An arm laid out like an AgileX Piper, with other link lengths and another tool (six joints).
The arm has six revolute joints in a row. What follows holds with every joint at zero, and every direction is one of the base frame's.
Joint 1 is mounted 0.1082 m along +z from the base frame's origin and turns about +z.
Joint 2 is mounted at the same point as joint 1 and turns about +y.
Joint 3 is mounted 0.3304 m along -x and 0.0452 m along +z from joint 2 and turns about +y.
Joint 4 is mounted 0.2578 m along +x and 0.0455 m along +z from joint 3 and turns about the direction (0.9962, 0, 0.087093).
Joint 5 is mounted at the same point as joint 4 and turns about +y.
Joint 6 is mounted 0.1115 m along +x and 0.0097 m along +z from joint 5 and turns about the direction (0.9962, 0, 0.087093).
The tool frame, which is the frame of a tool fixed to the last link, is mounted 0.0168 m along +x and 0.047 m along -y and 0.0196 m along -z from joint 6; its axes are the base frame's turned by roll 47.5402, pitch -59.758 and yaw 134.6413 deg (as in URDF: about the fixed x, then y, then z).
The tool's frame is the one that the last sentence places.
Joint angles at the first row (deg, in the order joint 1, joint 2, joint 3, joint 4, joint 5, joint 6):
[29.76 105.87 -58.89 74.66 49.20 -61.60]
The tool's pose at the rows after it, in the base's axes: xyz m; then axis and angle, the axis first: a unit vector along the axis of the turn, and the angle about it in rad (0 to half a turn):
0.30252 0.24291 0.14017 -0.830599 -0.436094 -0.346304 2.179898
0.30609 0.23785 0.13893 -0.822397 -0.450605 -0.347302 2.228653
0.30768 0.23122 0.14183 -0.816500 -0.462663 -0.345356 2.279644
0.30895 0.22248 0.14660 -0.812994 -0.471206 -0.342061 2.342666
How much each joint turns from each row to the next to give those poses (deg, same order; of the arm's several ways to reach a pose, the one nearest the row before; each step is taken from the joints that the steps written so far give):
[0.00 0.00 0.00 -0.41 -0.51 -0.35]
[0.00 -0.23 0.01 -2.62 -1.88 -0.01]
[0.00 -0.92 0.00 -3.73 -1.62 1.66]
[0.00 -1.29 -0.01 -4.95 -1.88 3.18]

